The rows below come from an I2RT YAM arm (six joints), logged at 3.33 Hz.
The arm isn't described. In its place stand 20 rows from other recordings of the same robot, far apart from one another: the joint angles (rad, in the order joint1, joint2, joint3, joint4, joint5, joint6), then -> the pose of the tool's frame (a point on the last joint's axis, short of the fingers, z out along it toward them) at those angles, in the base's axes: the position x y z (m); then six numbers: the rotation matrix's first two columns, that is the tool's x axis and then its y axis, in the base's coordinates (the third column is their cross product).
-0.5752 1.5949 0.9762 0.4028 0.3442 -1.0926 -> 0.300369, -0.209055, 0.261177, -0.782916, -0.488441, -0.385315, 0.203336, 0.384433, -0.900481
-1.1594 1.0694 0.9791 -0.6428 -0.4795 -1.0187 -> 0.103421, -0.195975, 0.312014, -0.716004, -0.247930, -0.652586, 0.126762, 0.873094, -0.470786
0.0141 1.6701 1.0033 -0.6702 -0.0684 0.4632 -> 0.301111, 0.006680, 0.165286, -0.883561, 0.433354, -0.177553, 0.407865, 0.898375, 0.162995
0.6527 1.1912 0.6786 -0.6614 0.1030 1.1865 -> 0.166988, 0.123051, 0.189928, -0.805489, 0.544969, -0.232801, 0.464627, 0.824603, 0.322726
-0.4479 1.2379 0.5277 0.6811 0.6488 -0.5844 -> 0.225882, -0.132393, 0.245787, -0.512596, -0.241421, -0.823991, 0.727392, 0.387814, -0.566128
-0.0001 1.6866 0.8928 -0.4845 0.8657 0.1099 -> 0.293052, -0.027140, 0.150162, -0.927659, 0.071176, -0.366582, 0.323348, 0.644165, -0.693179
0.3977 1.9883 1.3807 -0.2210 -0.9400 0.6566 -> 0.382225, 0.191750, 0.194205, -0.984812, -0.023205, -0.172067, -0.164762, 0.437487, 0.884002
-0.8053 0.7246 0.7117 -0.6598 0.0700 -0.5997 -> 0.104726, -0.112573, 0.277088, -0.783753, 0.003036, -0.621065, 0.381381, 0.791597, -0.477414
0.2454 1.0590 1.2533 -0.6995 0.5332 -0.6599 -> 0.209167, 0.033732, 0.399197, -0.507163, -0.671262, -0.540548, -0.112222, 0.673290, -0.730812
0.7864 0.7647 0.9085 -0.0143 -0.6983 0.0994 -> 0.099501, 0.132102, 0.403842, -0.007719, 0.099866, -0.994971, -0.996647, 0.080286, 0.015790
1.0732 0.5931 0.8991 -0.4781 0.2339 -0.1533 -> 0.066273, 0.104722, 0.373475, 0.033103, -0.250262, -0.967612, -0.749545, 0.634198, -0.189671
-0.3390 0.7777 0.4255 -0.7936 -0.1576 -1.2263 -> 0.122157, -0.037149, 0.171089, -0.541851, -0.794615, -0.273834, -0.718405, 0.606983, -0.339802
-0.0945 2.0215 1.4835 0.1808 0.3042 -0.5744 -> 0.474147, -0.055652, 0.239370, -0.492936, -0.473987, -0.729624, 0.120987, 0.793096, -0.596960
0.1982 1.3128 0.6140 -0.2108 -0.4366 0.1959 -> 0.236323, 0.062817, 0.173226, -0.843292, 0.010549, -0.537353, -0.274110, 0.851559, 0.446889
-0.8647 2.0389 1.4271 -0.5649 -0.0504 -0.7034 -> 0.271426, -0.315525, 0.156349, -0.940342, 0.107131, -0.322925, 0.182464, 0.959889, -0.212884
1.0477 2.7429 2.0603 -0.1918 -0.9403 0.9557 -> 0.250938, 0.492704, 0.035126, -0.849650, -0.509523, 0.135943, -0.131054, 0.453716, 0.881457
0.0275 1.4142 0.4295 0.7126 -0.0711 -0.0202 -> 0.269635, 0.009947, 0.173916, -0.266663, -0.027490, -0.963398, -0.101235, 0.994863, -0.000367
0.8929 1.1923 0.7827 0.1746 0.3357 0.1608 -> 0.182058, 0.207408, 0.291227, -0.229721, -0.044260, -0.972250, -0.504215, 0.859866, 0.079991
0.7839 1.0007 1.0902 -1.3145 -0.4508 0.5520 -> 0.096771, 0.118384, 0.317641, -0.955390, -0.286015, -0.073659, -0.280796, 0.802297, 0.526757
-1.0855 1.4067 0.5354 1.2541 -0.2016 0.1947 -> 0.137626, -0.245689, 0.265787, 0.321848, -0.203941, -0.924566, 0.731531, 0.673503, 0.106090
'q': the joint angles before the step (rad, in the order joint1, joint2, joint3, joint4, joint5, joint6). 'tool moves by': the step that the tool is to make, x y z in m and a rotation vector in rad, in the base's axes. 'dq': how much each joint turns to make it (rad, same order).
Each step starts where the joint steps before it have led.
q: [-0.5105 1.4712 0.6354 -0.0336 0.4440 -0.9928]
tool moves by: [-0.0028 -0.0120 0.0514 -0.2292 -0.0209 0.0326]
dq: [-0.0339 -0.1258 0.0480 0.0562 0.0804 -0.2056]
